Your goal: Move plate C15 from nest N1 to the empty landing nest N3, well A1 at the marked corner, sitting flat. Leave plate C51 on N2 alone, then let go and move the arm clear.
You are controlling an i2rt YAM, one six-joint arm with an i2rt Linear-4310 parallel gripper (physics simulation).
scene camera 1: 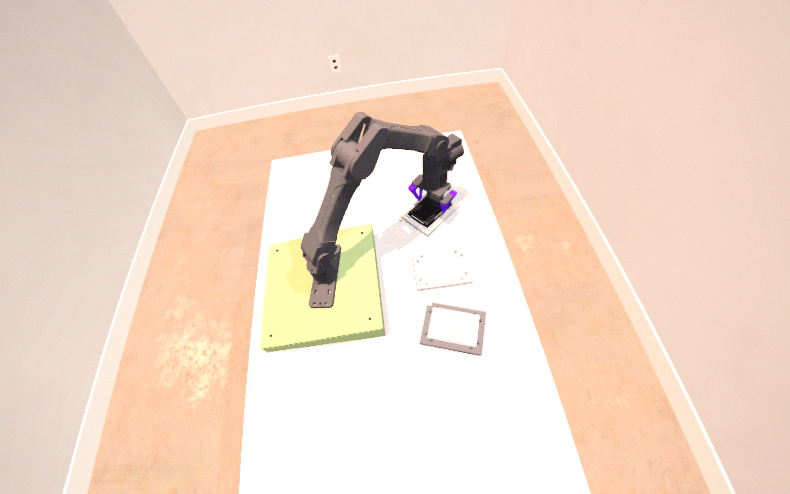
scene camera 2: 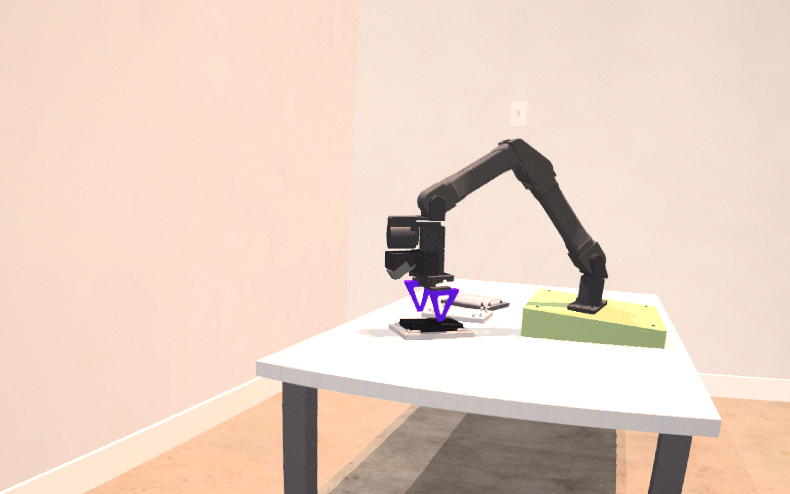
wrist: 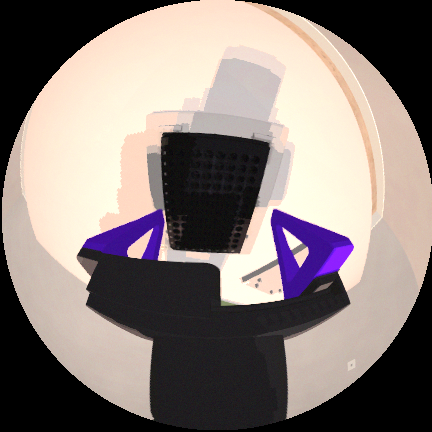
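A black well plate (scene camera 1: 427, 212) (scene camera 2: 416, 325) (wrist: 215, 175) sits flat on a white nest (scene camera 1: 428, 231) (scene camera 2: 431, 334) at the far end of the row. My gripper (scene camera 1: 431, 205) (scene camera 2: 430, 315) (wrist: 217, 214) is open, pointing down just above this plate, with one purple finger toward each side and no plate between them. An empty white nest (scene camera 1: 445, 286) (scene camera 2: 477, 318) with small corner posts is in the middle of the row. A white plate (scene camera 1: 454, 326) (scene camera 2: 468, 300) sits on a dark grey nest (scene camera 1: 483, 332) (scene camera 2: 499, 305). Plate labels and the A1 corner mark are unreadable.
The arm's base stands on a yellow-green block (scene camera 1: 323, 326) (scene camera 2: 594, 329) beside the row of nests. The white table (scene camera 1: 407, 419) (scene camera 2: 524, 372) ends a little beyond the black plate's nest. The arm's shadow falls across that nest in the wrist view.
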